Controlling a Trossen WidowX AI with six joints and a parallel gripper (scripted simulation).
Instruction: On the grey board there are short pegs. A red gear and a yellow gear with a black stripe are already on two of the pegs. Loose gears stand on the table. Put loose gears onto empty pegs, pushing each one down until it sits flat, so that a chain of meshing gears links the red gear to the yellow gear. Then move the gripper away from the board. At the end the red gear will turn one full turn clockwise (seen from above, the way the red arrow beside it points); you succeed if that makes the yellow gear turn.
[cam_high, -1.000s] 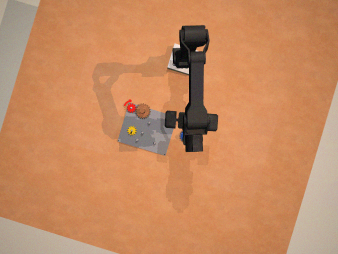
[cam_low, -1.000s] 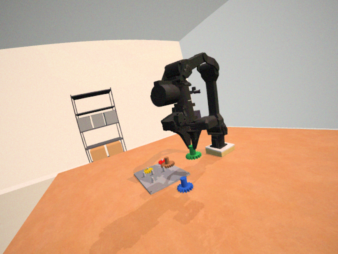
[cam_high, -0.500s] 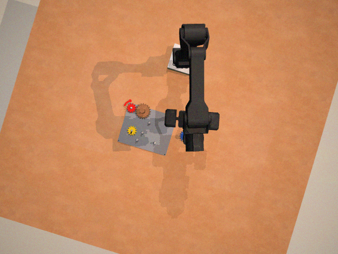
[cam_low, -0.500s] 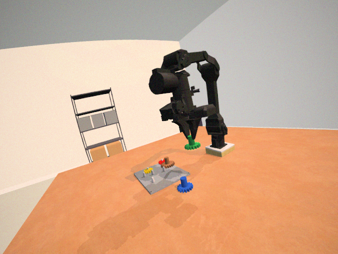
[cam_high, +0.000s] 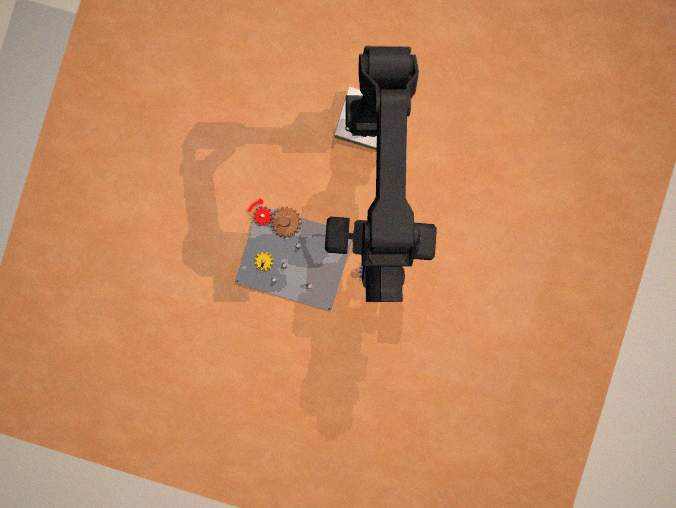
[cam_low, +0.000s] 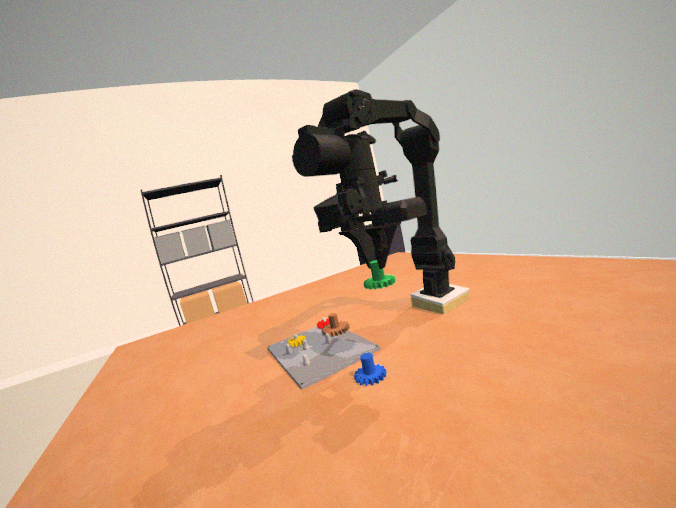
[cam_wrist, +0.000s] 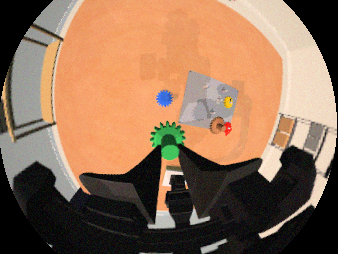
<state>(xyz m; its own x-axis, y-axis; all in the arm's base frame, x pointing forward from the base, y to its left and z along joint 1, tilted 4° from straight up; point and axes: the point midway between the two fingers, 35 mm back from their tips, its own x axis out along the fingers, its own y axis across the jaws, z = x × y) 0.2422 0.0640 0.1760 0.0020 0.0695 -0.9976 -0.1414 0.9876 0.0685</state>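
Right now my gripper tip is 190 mm to the left of the brown gear and 140 mm above it. Round my gripper tip: blue gear: 150 mm below, 60 mm ahead, 10 mm to the left; green gear: 10 mm below; yellow gear: 220 mm to the right, 150 mm below, 90 mm ahead.
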